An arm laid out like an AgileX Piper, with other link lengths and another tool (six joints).
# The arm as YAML. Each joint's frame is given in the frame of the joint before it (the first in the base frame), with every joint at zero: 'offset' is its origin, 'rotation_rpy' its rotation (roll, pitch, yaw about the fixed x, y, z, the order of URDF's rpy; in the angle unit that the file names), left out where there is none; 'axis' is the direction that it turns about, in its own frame. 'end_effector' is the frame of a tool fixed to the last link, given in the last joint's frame.
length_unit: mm
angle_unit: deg
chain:
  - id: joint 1
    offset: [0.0, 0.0, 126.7]
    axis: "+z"
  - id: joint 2
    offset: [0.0, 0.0, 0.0]
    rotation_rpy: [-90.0, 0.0, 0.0]
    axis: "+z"
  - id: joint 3
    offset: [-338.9, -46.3, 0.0]
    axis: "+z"
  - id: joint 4
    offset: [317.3, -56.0, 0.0]
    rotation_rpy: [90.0, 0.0, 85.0]
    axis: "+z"
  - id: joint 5
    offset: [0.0, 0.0, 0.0]
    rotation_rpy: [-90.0, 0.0, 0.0]
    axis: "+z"
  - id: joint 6
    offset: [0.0, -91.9, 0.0]
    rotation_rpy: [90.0, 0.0, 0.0]
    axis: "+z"
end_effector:
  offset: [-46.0, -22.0, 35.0]
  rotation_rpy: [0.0, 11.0, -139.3]
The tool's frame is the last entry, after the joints.
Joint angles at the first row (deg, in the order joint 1, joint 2, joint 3, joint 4, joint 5, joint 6):
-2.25 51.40 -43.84 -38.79 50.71 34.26
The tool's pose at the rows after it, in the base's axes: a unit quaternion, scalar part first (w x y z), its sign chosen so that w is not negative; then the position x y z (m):
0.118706 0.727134 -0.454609 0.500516 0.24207 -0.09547 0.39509
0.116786 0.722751 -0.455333 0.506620 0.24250 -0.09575 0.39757
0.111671 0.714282 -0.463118 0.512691 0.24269 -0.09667 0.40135
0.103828 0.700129 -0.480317 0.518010 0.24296 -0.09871 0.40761
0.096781 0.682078 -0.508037 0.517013 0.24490 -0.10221 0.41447
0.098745 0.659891 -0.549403 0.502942 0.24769 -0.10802 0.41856
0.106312 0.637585 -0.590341 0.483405 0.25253 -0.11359 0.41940
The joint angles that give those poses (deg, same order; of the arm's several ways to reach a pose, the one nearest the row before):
-2.25 51.40 -43.85 -39.48 50.28 34.62
-2.25 51.41 -43.99 -40.08 49.78 35.34
-2.25 51.51 -44.42 -40.56 49.45 36.89
-2.25 51.89 -45.49 -40.93 49.60 39.47
-2.25 53.01 -47.35 -40.99 50.75 42.96
-2.24 55.09 -49.85 -40.86 53.87 47.54
-2.25 57.75 -52.37 -40.67 57.36 52.12

